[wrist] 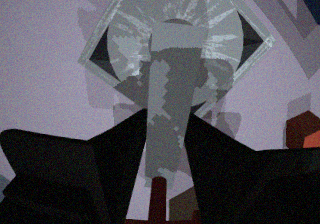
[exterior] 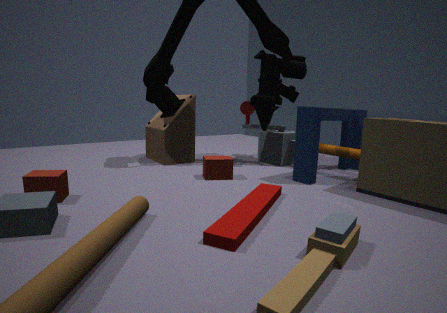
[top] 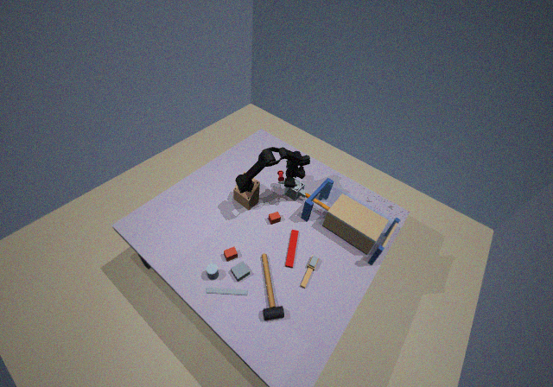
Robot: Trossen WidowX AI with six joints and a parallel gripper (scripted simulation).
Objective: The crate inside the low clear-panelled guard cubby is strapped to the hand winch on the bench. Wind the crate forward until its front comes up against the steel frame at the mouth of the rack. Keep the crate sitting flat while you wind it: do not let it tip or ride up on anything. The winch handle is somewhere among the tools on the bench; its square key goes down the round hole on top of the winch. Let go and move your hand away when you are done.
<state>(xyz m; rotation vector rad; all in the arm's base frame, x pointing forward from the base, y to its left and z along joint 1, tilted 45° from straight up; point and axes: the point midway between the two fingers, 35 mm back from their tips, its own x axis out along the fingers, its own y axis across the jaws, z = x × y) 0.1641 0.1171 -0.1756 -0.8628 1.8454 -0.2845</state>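
The winch handle is 10 mm behind my gripper tip, 10 mm to the right of it and 20 mm above it. From my gripper tip the other things lie so: red knob (50 mm behind, 20 mm to the right, 50 mm above); then blue front frame (200 mm ahead, 20 mm above); then grey winch (30 mm ahead, 10 mm to the left, 60 mm below).
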